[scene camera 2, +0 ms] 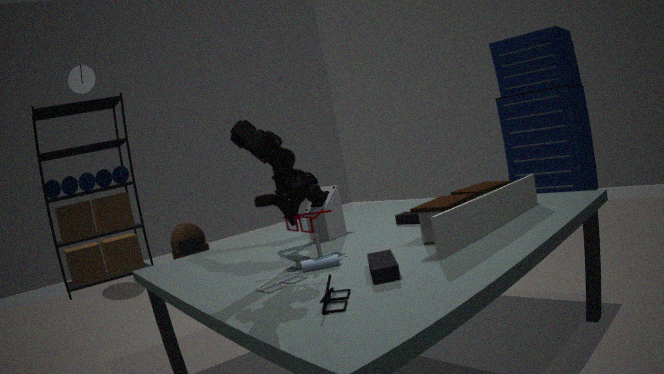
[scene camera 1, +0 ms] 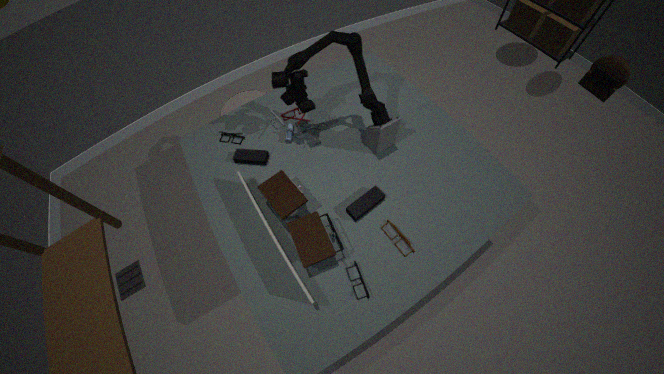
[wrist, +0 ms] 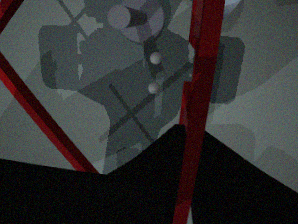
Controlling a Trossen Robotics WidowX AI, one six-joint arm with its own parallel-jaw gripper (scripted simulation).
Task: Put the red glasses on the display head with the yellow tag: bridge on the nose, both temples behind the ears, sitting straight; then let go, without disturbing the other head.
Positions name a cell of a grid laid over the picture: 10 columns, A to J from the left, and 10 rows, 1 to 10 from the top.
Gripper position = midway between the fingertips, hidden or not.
Observation:
In view: the gripper (scene camera 2: E7).
The gripper also shows in the wrist view (wrist: G7).

